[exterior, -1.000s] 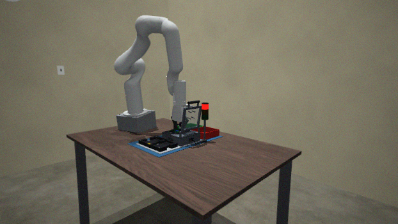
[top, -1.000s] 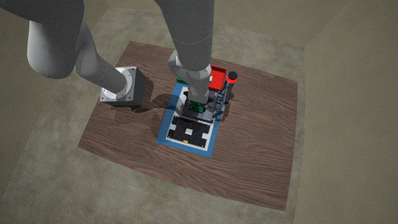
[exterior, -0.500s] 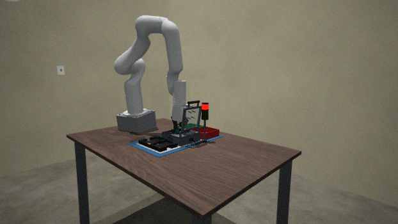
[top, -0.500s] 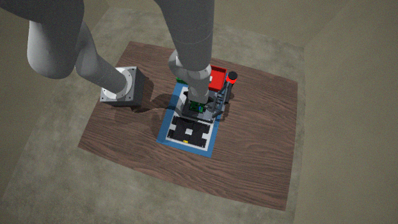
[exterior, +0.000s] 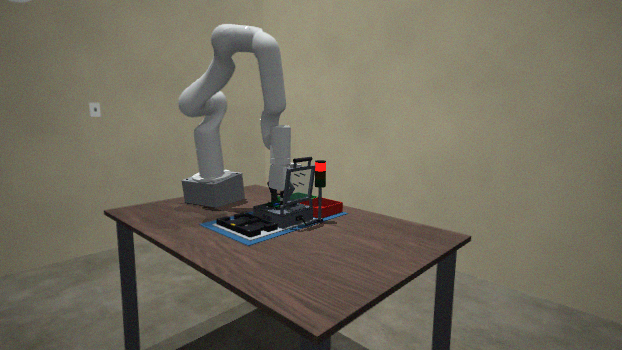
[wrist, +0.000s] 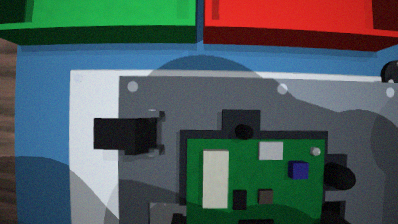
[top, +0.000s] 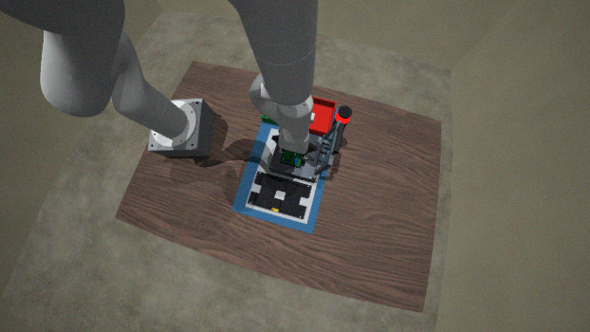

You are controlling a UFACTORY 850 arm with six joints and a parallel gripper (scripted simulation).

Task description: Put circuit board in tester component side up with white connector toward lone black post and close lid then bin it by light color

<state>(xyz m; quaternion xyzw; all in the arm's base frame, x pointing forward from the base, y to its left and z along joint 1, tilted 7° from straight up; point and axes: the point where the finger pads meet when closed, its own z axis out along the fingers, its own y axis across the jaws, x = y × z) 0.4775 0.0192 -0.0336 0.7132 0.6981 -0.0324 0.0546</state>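
My gripper is now 10 mm above the green circuit board. Also, from my hand: red bin 200 mm to the left, 70 mm below, 50 mm ahead; then tester lid 120 mm ahead, 100 mm above; then green bin 200 mm to the left, 100 mm behind, 70 mm below.
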